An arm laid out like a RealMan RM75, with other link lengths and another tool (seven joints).
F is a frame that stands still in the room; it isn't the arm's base.
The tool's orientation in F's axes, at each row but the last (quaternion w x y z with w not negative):
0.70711 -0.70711 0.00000 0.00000
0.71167 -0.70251 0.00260 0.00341
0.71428 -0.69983 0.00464 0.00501
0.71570 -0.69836 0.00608 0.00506
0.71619 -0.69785 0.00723 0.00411
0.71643 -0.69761 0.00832 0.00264
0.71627 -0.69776 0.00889 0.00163
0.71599 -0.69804 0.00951 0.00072
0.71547 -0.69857 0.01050 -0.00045
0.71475 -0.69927 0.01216 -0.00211
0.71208 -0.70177 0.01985 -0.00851
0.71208 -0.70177 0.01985 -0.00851
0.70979 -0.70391 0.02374 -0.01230
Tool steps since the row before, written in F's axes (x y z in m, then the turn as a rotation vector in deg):
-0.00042 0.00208 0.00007 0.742 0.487 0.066
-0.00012 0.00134 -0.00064 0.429 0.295 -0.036
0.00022 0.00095 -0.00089 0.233 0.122 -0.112
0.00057 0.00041 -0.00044 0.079 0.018 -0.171
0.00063 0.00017 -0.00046 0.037 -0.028 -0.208
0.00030 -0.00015 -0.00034 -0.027 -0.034 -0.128
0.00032 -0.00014 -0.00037 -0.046 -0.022 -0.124
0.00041 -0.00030 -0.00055 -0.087 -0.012 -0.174
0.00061 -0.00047 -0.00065 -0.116 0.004 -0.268
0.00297 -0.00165 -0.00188 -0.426 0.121 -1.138
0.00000 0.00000 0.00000 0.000 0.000 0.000
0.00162 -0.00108 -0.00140 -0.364 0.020 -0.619
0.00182 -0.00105 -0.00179 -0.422 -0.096 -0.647
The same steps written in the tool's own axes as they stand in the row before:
-0.00042 -0.00007 0.00208 0.742 -0.066 0.487
-0.00011 0.00066 0.00133 0.430 0.036 0.294
0.00023 0.00091 0.00093 0.235 0.111 0.120
0.00058 0.00044 0.00040 0.082 0.170 0.014
0.00064 0.00045 0.00016 0.040 0.207 -0.033
0.00031 0.00033 -0.00016 -0.025 0.127 -0.038
0.00033 0.00036 -0.00015 -0.044 0.124 -0.026
0.00042 0.00054 -0.00031 -0.084 0.175 -0.017
0.00063 0.00063 -0.00048 -0.112 0.270 -0.004
0.00303 0.00180 -0.00163 -0.412 1.146 0.088
0.00000 0.00000 0.00000 0.000 0.000 0.000
0.00168 0.00136 -0.00103 -0.354 0.625 -0.003
0.00190 0.00175 -0.00097 -0.406 0.653 -0.123

